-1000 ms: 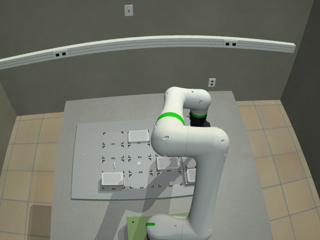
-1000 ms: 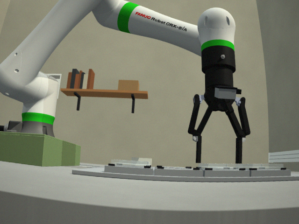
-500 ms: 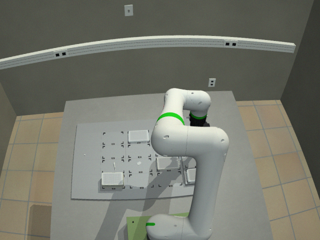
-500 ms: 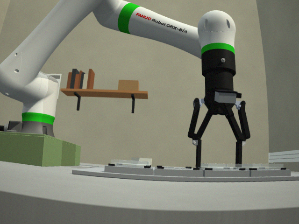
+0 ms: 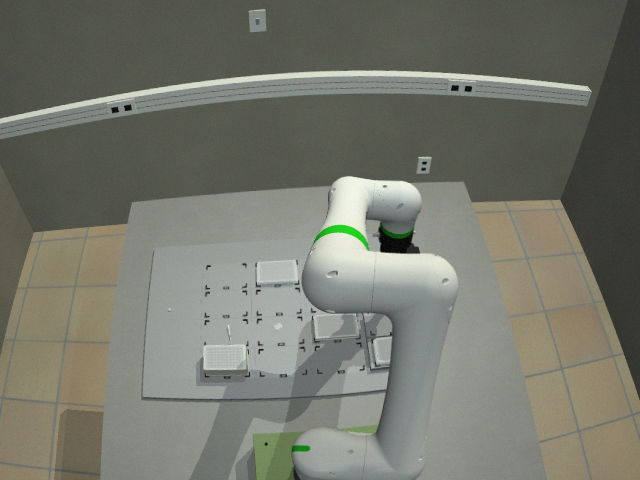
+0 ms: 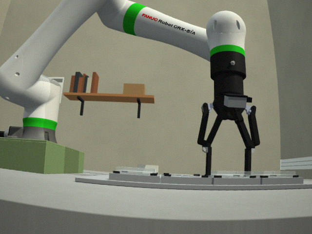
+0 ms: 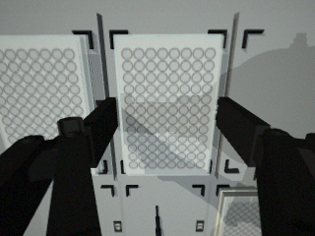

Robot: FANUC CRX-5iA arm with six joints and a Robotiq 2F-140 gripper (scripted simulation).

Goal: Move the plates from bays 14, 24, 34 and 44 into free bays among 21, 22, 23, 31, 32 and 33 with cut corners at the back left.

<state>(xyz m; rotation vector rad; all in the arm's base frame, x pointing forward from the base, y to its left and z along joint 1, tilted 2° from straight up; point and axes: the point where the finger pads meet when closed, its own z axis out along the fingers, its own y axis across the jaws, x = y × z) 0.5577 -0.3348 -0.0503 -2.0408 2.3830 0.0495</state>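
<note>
My gripper is now 2 cm above the sealed 96-well plate. From my hand the other things lie so: dark stick (15 cm to the left, 4 cm below, 3 cm ahead); thin white stick (49 cm to the left, 4 cm below, 3 cm behind); white scrap (35 cm to the left, 4 cm below, 4 cm behind).
</note>
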